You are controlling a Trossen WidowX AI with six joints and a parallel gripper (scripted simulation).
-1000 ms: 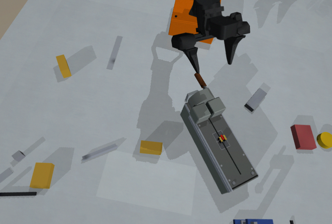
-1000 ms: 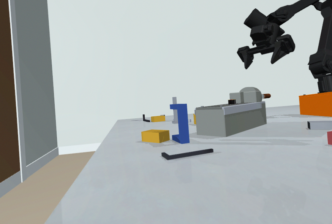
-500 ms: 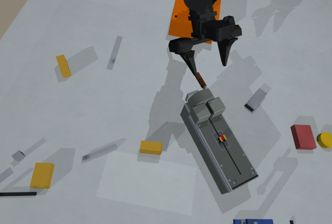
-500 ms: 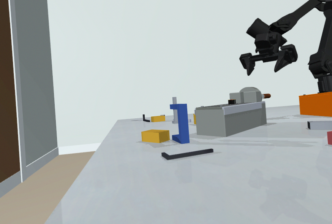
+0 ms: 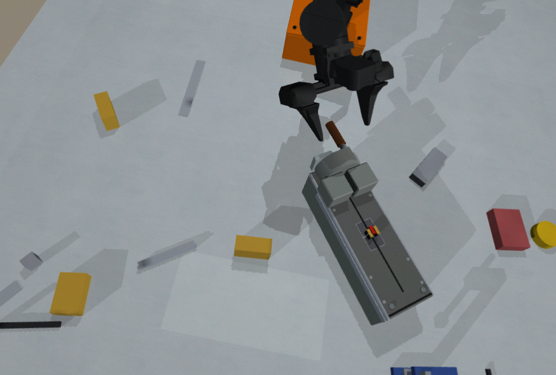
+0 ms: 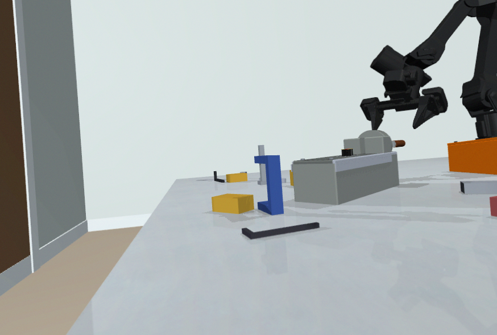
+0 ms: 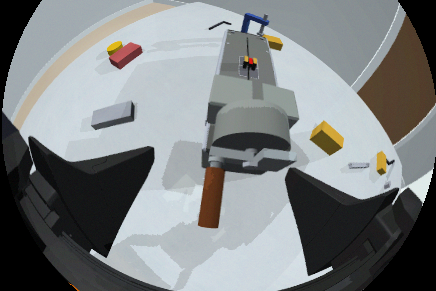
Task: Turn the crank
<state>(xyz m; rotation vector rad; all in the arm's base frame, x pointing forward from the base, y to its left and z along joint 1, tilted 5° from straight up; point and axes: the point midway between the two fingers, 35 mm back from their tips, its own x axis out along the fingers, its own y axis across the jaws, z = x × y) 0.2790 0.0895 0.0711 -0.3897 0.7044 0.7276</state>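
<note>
Now: gripper tip 3 cm above the brown handle, 1 cm to the left of it and 1 cm past it. Also, from my gripper tip: red pointer 13 cm ahead, 10 cm to the left, 4 cm below; grey block 19 cm to the left, 12 cm below, 8 cm behind; blue clamp 30 cm ahead, 24 cm to the left, 7 cm below.
</note>
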